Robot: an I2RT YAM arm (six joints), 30 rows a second.
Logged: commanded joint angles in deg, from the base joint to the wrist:
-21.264, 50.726, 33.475, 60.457, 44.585, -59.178
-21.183, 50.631, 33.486, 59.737, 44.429, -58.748
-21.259, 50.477, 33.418, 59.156, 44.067, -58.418
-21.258, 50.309, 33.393, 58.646, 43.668, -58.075
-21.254, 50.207, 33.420, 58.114, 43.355, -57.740
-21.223, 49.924, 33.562, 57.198, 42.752, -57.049
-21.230, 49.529, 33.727, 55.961, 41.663, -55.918
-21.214, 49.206, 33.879, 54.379, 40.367, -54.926
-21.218, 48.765, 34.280, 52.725, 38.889, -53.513
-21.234, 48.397, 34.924, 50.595, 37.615, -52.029
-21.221, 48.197, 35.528, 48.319, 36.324, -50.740
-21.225, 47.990, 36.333, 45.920, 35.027, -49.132
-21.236, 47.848, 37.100, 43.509, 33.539, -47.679
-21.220, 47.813, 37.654, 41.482, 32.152, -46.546
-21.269, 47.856, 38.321, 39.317, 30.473, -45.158
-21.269, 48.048, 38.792, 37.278, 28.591, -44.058
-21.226, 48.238, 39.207, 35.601, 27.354, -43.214
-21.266, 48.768, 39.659, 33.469, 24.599, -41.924
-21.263, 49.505, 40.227, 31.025, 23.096, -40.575
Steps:
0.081, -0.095, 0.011, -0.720, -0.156, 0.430
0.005, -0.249, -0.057, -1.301, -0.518, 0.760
0.006, -0.417, -0.082, -1.811, -0.917, 1.103
0.010, -0.519, -0.055, -2.343, -1.230, 1.438
0.041, -0.802, 0.087, -3.259, -1.833, 2.129
0.034, -1.197, 0.252, -4.496, -2.922, 3.260
0.050, -1.520, 0.404, -6.078, -4.218, 4.252
0.046, -1.961, 0.805, -7.732, -5.696, 5.665
0.030, -2.329, 1.449, -9.862, -6.970, 7.149
0.043, -2.529, 2.053, -12.138, -8.261, 8.438
0.039, -2.736, 2.858, -14.537, -9.558, 10.046
0.028, -2.878, 3.625, -16.948, -11.046, 11.499
0.044, -2.913, 4.179, -18.975, -12.433, 12.632
-0.005, -2.870, 4.846, -21.140, -14.112, 14.020
-0.005, -2.678, 5.317, -23.179, -15.994, 15.120
0.038, -2.488, 5.732, -24.856, -17.231, 15.964
-0.002, -1.958, 6.184, -26.988, -19.986, 17.254
0.001, -1.221, 6.752, -29.432, -21.489, 18.603

